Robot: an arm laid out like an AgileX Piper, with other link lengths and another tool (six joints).
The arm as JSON. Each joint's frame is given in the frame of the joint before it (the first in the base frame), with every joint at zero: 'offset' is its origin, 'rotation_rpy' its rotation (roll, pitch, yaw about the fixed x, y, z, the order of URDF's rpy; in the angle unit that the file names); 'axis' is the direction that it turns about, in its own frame. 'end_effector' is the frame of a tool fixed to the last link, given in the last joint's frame.
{
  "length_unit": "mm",
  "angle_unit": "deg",
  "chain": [
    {
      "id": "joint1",
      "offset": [
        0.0,
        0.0,
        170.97
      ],
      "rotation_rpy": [
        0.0,
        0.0,
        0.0
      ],
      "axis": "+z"
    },
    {
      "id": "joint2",
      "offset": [
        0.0,
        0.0,
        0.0
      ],
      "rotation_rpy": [
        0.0,
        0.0,
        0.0
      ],
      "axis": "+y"
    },
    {
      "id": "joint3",
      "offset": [
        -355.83,
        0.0,
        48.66
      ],
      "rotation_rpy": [
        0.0,
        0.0,
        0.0
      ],
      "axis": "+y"
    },
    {
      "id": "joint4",
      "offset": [
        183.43,
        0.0,
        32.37
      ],
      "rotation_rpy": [
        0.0,
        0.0,
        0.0
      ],
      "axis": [
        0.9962,
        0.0,
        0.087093
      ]
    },
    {
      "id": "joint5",
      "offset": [
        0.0,
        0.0,
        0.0
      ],
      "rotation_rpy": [
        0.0,
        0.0,
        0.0
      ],
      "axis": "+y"
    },
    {
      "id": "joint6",
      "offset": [
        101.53,
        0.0,
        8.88
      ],
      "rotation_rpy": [
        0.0,
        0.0,
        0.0
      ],
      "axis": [
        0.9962,
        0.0,
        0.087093
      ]
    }
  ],
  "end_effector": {
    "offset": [
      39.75,
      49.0,
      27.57
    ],
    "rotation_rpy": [
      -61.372,
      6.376,
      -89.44
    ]
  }
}
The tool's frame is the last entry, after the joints.
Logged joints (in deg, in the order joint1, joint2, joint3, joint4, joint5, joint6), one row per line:
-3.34, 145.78, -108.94, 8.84, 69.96, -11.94
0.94, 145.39, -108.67, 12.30, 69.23, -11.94
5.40, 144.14, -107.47, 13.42, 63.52, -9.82
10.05, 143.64, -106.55, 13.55, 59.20, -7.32
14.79, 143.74, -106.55, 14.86, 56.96, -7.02
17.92, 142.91, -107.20, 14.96, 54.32, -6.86
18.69, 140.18, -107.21, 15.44, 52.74, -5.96
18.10, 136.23, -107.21, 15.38, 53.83, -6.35
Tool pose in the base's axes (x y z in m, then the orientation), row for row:
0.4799, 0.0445, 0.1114, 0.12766, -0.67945, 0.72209, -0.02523
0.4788, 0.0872, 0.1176, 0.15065, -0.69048, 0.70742, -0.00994
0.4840, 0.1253, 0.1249, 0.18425, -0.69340, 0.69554, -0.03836
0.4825, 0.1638, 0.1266, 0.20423, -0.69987, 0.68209, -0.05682
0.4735, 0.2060, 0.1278, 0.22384, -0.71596, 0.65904, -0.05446
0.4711, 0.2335, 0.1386, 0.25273, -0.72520, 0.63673, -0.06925
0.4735, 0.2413, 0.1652, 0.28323, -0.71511, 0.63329, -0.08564
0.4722, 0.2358, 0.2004, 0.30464, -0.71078, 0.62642, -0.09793
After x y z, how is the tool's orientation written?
As a quaternion, w x y z.
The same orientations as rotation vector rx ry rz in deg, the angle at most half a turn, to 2 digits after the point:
-113.26, 120.37, -4.21
-113.62, 116.41, -1.64
-112.01, 112.35, -6.20
-111.84, 109.00, -9.08
-113.22, 104.22, -8.61
-112.97, 99.19, -10.79
-109.68, 97.13, -13.14
-107.85, 95.05, -14.86

